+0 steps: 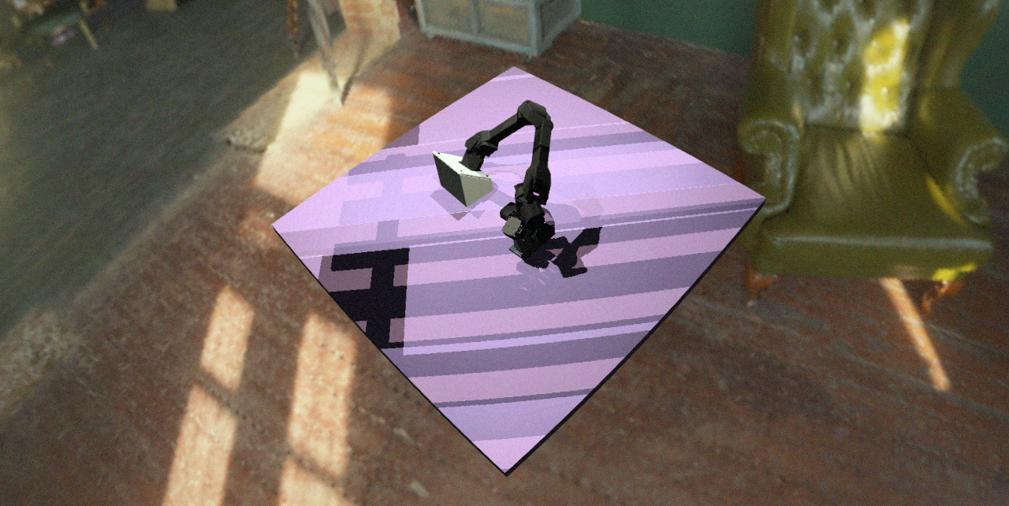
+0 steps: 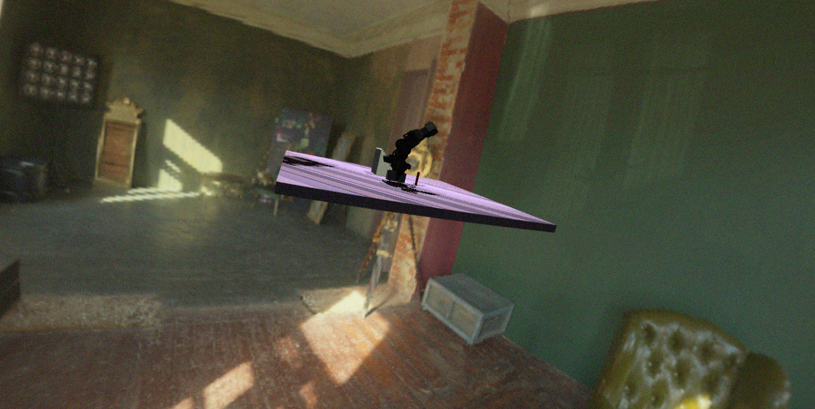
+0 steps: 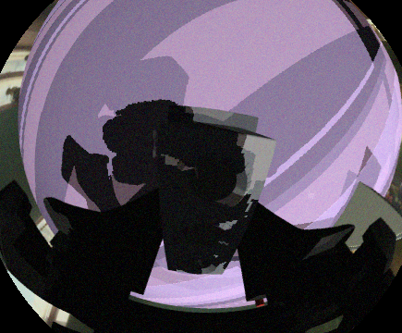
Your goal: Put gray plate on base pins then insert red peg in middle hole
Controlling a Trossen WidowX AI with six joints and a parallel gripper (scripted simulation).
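My gripper tip is 30 mm below the gray plate. From my gripper tip the other things lie so: red peg 100 mm behind, 190 mm to the left, 20 mm above.
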